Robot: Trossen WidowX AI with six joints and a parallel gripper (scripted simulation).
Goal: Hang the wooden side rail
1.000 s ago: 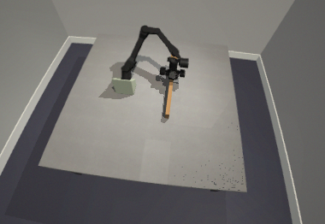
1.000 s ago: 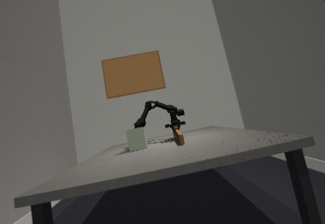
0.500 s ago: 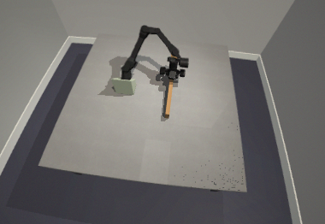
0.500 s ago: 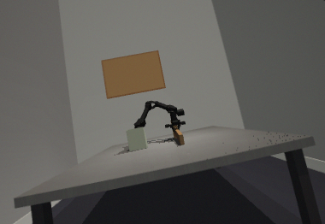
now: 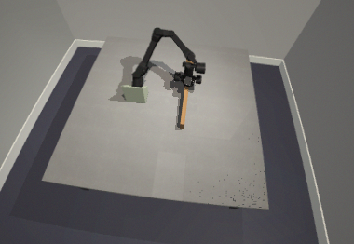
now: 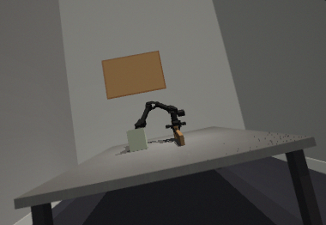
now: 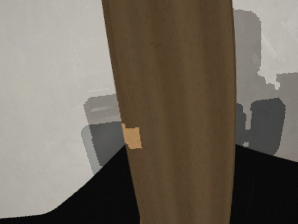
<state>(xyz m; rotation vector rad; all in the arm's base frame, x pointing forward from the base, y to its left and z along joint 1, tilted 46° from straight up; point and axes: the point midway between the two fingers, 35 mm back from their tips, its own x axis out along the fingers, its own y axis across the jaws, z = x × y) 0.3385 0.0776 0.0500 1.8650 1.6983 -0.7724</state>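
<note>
My gripper tip is 1 cm short of the wooden headboard post, 11 cm to the right of it and 4 cm below it.
</note>
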